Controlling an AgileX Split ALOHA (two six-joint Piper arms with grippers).
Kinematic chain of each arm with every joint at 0, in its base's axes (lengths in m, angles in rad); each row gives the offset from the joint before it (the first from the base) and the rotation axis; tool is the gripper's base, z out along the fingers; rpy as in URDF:
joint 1: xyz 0 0 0.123 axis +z
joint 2: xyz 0 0 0 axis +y
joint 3: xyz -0.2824 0 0.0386 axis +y
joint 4: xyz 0.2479 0 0.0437 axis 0.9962 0 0.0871
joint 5: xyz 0 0 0 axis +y
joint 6: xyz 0.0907 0 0.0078 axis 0.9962 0 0.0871
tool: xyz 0 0 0 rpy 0 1.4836 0
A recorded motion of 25 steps. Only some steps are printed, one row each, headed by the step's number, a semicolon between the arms.
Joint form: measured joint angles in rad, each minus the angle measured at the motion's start. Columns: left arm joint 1, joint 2, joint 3, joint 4, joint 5, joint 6; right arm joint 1, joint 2, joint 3, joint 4, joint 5, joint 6.
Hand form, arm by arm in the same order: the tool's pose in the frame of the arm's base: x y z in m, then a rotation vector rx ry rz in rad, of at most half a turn. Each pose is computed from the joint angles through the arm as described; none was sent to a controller.
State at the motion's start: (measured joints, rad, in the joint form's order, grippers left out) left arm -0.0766 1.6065 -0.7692 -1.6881 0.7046 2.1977; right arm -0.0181 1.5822 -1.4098 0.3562 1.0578 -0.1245
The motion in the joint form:
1: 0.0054 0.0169 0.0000 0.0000 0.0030 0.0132; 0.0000 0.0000 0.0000 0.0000 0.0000 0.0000
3: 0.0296 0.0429 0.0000 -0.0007 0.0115 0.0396; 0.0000 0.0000 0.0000 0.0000 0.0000 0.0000
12: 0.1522 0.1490 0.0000 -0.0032 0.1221 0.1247; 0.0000 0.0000 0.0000 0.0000 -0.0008 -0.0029
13: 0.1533 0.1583 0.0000 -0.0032 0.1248 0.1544; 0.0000 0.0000 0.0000 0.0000 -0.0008 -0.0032
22: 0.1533 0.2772 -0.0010 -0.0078 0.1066 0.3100; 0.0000 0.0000 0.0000 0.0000 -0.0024 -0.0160
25: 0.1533 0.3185 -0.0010 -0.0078 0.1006 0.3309; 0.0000 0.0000 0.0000 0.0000 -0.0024 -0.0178
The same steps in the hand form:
1: 0.2988 -0.0803 0.2018 0.9253 1.8936 -0.5357; 0.3321 0.0217 0.3275 0.0027 2.6632 0.4258
3: 0.3023 -0.0737 0.1943 0.9247 1.9065 -0.5274; 0.3321 0.0217 0.3275 0.0027 2.6632 0.4258
12: 0.3118 -0.0431 0.1677 0.8854 1.9236 -0.5745; 0.3321 0.0217 0.3276 -0.0009 2.6622 0.4246
13: 0.3122 -0.0429 0.1650 0.9102 1.9137 -0.5646; 0.3321 0.0217 0.3276 -0.0013 2.6621 0.4245
22: 0.3159 -0.0415 0.1274 1.0277 1.9373 -0.5342; 0.3323 0.0216 0.3276 -0.0180 2.6592 0.4199
25: 0.3159 -0.0411 0.1142 1.0415 1.9636 -0.5451; 0.3323 0.0216 0.3276 -0.0203 2.6590 0.4193

